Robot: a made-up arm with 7 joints. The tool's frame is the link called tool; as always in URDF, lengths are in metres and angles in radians. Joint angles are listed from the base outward.
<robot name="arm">
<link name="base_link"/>
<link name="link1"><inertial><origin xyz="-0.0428 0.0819 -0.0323"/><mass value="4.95"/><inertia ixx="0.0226" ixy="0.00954" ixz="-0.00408" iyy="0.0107" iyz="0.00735" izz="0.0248"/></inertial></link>
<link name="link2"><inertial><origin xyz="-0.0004 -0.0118 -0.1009"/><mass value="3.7"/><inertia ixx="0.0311" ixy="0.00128" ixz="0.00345" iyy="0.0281" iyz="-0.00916" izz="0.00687"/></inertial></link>
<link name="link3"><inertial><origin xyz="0.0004 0.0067 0.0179"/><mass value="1.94"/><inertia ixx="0.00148" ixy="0" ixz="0" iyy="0.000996" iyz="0" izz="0.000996"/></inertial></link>
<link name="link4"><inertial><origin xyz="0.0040 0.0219 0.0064"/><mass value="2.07"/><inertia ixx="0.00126" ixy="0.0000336" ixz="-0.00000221" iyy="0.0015" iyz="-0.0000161" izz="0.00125"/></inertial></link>
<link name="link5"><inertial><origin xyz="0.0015 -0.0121 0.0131"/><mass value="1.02"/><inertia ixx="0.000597" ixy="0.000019" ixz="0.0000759" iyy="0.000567" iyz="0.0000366" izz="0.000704"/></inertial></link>
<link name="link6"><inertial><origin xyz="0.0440 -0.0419 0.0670"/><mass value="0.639"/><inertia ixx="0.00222" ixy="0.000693" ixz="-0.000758" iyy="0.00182" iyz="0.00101" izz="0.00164"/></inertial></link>
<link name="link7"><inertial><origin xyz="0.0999 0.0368 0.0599"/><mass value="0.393"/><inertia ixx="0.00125" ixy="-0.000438" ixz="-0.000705" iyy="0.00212" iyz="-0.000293" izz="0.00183"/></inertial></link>
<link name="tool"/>
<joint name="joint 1" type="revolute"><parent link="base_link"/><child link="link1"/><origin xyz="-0.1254 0.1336 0.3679" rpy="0 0 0"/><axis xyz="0 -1 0"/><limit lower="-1.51" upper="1.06"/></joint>
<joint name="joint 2" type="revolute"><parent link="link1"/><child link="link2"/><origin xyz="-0.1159 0.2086 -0.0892" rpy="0 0 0"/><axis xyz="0 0 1"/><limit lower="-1.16" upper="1.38"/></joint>
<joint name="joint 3" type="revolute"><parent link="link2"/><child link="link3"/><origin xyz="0.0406 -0.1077 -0.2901" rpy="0 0 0"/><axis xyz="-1 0 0"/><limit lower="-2.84" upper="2.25"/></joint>
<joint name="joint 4" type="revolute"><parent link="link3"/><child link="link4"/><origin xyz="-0.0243 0.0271 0.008" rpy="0 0 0"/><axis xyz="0.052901 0.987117 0.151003"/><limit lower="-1.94" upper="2.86"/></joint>
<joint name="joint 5" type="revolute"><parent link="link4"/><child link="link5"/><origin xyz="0.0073 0.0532 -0.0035" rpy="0 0 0"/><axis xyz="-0.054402 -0.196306 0.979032"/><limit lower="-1.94" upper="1.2"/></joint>
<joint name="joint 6" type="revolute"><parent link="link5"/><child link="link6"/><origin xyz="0.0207 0.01 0.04" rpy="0 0 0"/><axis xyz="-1 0 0"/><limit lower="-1.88" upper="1.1"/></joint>
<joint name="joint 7" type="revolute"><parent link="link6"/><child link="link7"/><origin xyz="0.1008 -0.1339 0.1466" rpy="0 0 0"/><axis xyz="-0.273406 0.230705 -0.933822"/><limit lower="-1.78" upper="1.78"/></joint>
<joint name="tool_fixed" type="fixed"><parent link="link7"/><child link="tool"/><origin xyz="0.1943 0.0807 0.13" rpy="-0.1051 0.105 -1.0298"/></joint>
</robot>
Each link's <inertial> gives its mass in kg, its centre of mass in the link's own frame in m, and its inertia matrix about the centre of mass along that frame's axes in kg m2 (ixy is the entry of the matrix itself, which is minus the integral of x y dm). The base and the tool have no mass. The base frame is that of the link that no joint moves.
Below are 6 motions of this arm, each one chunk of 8 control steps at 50 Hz.
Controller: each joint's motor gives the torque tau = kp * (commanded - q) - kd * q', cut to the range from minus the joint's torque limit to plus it. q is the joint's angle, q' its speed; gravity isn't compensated. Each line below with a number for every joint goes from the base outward.
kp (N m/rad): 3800 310 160 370 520 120 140
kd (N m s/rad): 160 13 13 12 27 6.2 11
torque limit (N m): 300 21 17 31 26 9.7 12
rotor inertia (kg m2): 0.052 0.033 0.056 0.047 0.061 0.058 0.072
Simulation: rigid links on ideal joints. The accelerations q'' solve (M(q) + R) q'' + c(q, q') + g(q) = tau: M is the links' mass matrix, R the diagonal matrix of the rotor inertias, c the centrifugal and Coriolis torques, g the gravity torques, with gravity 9.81 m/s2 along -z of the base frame. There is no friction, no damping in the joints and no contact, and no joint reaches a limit. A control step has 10 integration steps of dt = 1/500 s. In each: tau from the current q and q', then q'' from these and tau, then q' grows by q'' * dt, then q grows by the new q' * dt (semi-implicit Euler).
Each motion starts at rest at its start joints. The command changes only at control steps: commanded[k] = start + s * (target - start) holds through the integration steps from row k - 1 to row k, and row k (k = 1, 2, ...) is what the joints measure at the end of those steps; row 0 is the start. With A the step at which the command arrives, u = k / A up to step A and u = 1 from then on. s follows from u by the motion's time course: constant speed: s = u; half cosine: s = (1 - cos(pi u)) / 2; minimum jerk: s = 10 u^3 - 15 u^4 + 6 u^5; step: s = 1 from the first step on.
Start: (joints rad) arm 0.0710 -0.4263 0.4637 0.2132 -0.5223 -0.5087 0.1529
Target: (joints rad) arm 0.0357 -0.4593 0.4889 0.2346 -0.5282 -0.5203 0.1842
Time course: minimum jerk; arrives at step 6
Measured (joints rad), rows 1 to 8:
1: 0.0715 -0.4274 0.4658 0.2147 -0.5222 -0.5102 0.1533
2: 0.0701 -0.4284 0.4689 0.2175 -0.5222 -0.5121 0.1546
3: 0.0655 -0.4319 0.4732 0.2220 -0.5226 -0.5139 0.1575
4: 0.0584 -0.4384 0.4780 0.2273 -0.5235 -0.5161 0.1619
5: 0.0512 -0.4466 0.4825 0.2318 -0.5247 -0.5190 0.1668
6: 0.0459 -0.4538 0.4860 0.2344 -0.5258 -0.5222 0.1713
7: 0.0426 -0.4583 0.4885 0.2357 -0.5267 -0.5248 0.1748
8: 0.0408 -0.4604 0.4905 0.2364 -0.5272 -0.5264 0.1775

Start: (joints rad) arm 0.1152 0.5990 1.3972 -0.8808 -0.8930 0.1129 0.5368
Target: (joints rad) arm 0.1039 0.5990 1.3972 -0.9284 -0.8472 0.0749 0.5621
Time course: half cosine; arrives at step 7
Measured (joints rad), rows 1 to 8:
1: 0.1155 0.5985 1.3995 -0.8824 -0.8922 0.1129 0.5369
2: 0.1154 0.5984 1.4025 -0.8861 -0.8894 0.1125 0.5376
3: 0.1144 0.5983 1.4050 -0.8925 -0.8845 0.1102 0.5391
4: 0.1129 0.5982 1.4070 -0.9011 -0.8779 0.1060 0.5415
5: 0.1109 0.5981 1.4084 -0.9103 -0.8705 0.1002 0.5447
6: 0.1091 0.5979 1.4093 -0.9185 -0.8634 0.0941 0.5481
7: 0.1076 0.5978 1.4098 -0.9242 -0.8580 0.0888 0.5511
8: 0.1067 0.5977 1.4101 -0.9271 -0.8544 0.0850 0.5535

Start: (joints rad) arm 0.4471 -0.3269 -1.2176 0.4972 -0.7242 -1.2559 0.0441
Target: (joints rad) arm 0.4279 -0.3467 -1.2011 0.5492 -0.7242 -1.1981 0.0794
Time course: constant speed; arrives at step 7
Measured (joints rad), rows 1 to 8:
1: 0.4465 -0.3300 -1.2177 0.5006 -0.7244 -1.2543 0.0453
2: 0.4447 -0.3343 -1.2175 0.5060 -0.7247 -1.2508 0.0474
3: 0.4424 -0.3385 -1.2167 0.5124 -0.7249 -1.2456 0.0503
4: 0.4400 -0.3425 -1.2155 0.5193 -0.7252 -1.2392 0.0537
5: 0.4374 -0.3460 -1.2141 0.5264 -0.7254 -1.2320 0.0574
6: 0.4347 -0.3492 -1.2124 0.5337 -0.7255 -1.2244 0.0615
7: 0.4321 -0.3522 -1.2106 0.5411 -0.7255 -1.2166 0.0658
8: 0.4302 -0.3549 -1.2089 0.5451 -0.7257 -1.2103 0.0693

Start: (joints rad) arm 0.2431 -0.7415 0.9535 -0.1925 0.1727 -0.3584 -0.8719
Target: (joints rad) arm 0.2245 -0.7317 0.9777 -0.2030 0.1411 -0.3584 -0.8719
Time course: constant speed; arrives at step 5
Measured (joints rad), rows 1 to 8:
1: 0.2425 -0.7417 0.9577 -0.1929 0.1709 -0.3586 -0.8719
2: 0.2407 -0.7410 0.9633 -0.1939 0.1677 -0.3581 -0.8718
3: 0.2380 -0.7400 0.9688 -0.1956 0.1636 -0.3574 -0.8718
4: 0.2349 -0.7386 0.9742 -0.1976 0.1587 -0.3568 -0.8718
5: 0.2315 -0.7371 0.9795 -0.1997 0.1533 -0.3565 -0.8718
6: 0.2292 -0.7367 0.9837 -0.2012 0.1497 -0.3562 -0.8719
7: 0.2278 -0.7364 0.9870 -0.2018 0.1472 -0.3560 -0.8720
8: 0.2271 -0.7360 0.9895 -0.2020 0.1455 -0.3560 -0.8720

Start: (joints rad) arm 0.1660 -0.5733 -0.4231 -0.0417 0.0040 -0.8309 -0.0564
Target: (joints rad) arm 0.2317 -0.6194 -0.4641 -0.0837 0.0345 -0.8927 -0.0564
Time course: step
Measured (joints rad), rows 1 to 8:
1: 0.1893 -0.6011 -0.4328 -0.0608 0.0132 -0.8457 -0.0559
2: 0.2072 -0.6102 -0.4386 -0.0726 0.0188 -0.8645 -0.0564
3: 0.2184 -0.6128 -0.4432 -0.0765 0.0232 -0.8794 -0.0561
4: 0.2251 -0.6144 -0.4472 -0.0780 0.0263 -0.8896 -0.0555
5: 0.2289 -0.6164 -0.4504 -0.0789 0.0283 -0.8960 -0.0551
6: 0.2310 -0.6184 -0.4531 -0.0796 0.0296 -0.8996 -0.0549
7: 0.2322 -0.6203 -0.4553 -0.0802 0.0304 -0.9014 -0.0548
8: 0.2328 -0.6218 -0.4570 -0.0807 0.0309 -0.9023 -0.0548

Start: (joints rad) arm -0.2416 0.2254 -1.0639 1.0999 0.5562 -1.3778 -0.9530
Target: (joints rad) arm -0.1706 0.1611 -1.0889 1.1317 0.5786 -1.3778 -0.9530
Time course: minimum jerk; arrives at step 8
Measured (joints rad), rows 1 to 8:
1: -0.2399 0.2253 -1.0624 1.1004 0.5556 -1.3782 -0.9532
2: -0.2362 0.2238 -1.0610 1.1019 0.5557 -1.3785 -0.9535
3: -0.2295 0.2183 -1.0607 1.1056 0.5569 -1.3792 -0.9537
4: -0.2192 0.2092 -1.0617 1.1110 0.5594 -1.3800 -0.9539
5: -0.2066 0.1983 -1.0637 1.1170 0.5627 -1.3801 -0.9540
6: -0.1939 0.1878 -1.0665 1.1223 0.5663 -1.3793 -0.9541
7: -0.1835 0.1797 -1.0694 1.1261 0.5694 -1.3776 -0.9542
8: -0.1765 0.1746 -1.0718 1.1281 0.5717 -1.3759 -0.9541

